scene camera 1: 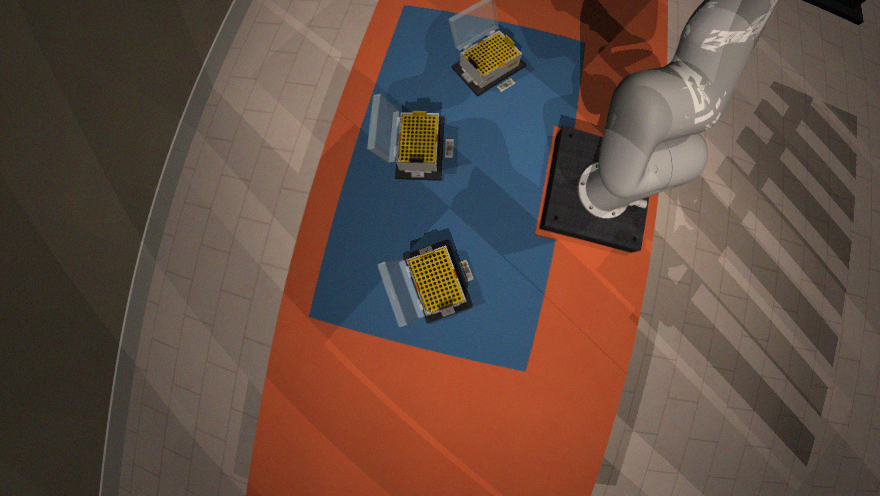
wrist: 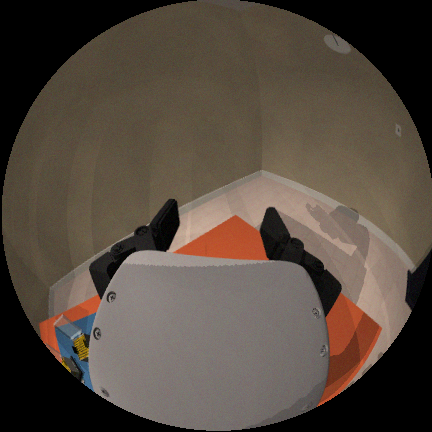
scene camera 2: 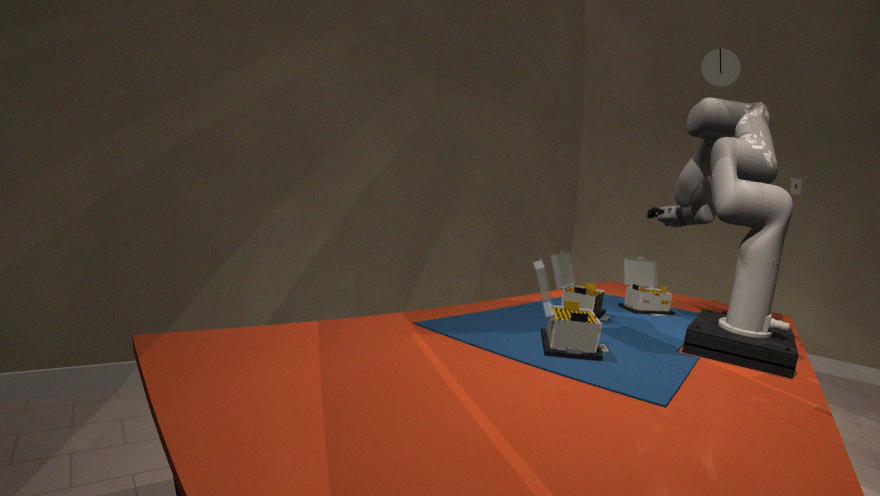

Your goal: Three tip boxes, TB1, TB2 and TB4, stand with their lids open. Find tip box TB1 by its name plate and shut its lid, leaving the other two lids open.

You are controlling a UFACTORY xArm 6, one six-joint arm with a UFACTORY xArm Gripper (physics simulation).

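Frame: origin at the arm's base, x left, y down, z back, level; metres.
Where they show: gripper, fingertip midpoint: (wrist: pixel 220 214) (scene camera 2: pixel 657 217); arm's base, origin of the base link: (scene camera 1: pixel 603 190) (scene camera 2: pixel 744 329).
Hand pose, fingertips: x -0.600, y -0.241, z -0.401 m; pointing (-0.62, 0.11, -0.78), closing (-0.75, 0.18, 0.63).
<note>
Each offset is from my fingertips to the centre of the thing. "spot": to the spot under its first point. Level surfaces: height alone.
Three tip boxes with yellow racks and clear raised lids stand on black bases. One (scene camera 1: pixel 491 56) (scene camera 2: pixel 648 300) is at the top of the first scene view, another (scene camera 1: pixel 419 138) (scene camera 2: pixel 574 300) in the middle, and the third (scene camera 1: pixel 437 280) (scene camera 2: pixel 574 335) is lowest there and nearest in the second scene view. Their name plates {spot: dx +0.374, dy +0.290, dz +0.140 m} (scene camera 1: pixel 505 85) {spot: dx +0.569, dy +0.290, dz +0.043 m} (scene camera 1: pixel 449 147) {spot: dx +0.832, dy +0.290, dz +0.144 m} (scene camera 1: pixel 467 269) are too small to read, so I cannot tell which box is TB1. My gripper (scene camera 2: pixel 653 213) (wrist: pixel 220 214) is open and empty, high above the table and away from the boxes, pointing roughly sideways.
The boxes stand on a blue mat {dy +0.292 m} (scene camera 1: pixel 382 209) (scene camera 2: pixel 640 382) on an orange table {dy +0.295 m} (scene camera 1: pixel 431 431) (scene camera 2: pixel 246 400). The arm's black base block (scene camera 1: pixel 566 215) (scene camera 2: pixel 739 352) stands beside the mat. Parts of boxes show at the lower left of the wrist view, partly hidden by the gripper housing.
</note>
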